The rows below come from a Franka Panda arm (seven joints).
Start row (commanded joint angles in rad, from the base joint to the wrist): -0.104, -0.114, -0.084, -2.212, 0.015, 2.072, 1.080
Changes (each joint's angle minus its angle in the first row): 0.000, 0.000, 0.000, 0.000, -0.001, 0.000, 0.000; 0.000, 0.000, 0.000, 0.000, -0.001, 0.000, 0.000; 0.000, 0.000, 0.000, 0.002, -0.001, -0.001, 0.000; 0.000, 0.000, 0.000, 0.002, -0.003, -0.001, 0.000; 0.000, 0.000, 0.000, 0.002, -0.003, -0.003, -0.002; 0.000, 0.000, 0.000, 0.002, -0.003, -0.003, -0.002; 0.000, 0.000, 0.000, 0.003, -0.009, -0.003, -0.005; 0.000, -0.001, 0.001, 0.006, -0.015, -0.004, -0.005; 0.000, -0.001, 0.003, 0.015, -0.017, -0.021, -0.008; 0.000, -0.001, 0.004, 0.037, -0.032, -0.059, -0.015; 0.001, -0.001, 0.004, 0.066, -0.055, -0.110, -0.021; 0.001, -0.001, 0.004, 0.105, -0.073, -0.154, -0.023; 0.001, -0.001, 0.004, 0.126, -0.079, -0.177, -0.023
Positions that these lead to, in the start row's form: -0.104, -0.114, -0.084, -2.212, 0.014, 2.072, 1.080; -0.104, -0.114, -0.084, -2.212, 0.014, 2.072, 1.080; -0.104, -0.114, -0.084, -2.210, 0.014, 2.071, 1.080; -0.104, -0.114, -0.084, -2.210, 0.012, 2.071, 1.080; -0.104, -0.114, -0.084, -2.210, 0.012, 2.069, 1.078; -0.104, -0.114, -0.084, -2.210, 0.012, 2.069, 1.078; -0.104, -0.114, -0.084, -2.209, 0.006, 2.069, 1.075; -0.104, -0.115, -0.083, -2.206, 0.000, 2.068, 1.075; -0.104, -0.115, -0.081, -2.197, -0.002, 2.051, 1.072; -0.104, -0.115, -0.080, -2.175, -0.017, 2.013, 1.065; -0.103, -0.115, -0.080, -2.146, -0.040, 1.962, 1.059; -0.103, -0.115, -0.080, -2.107, -0.058, 1.918, 1.057; -0.103, -0.115, -0.080, -2.086, -0.064, 1.895, 1.057
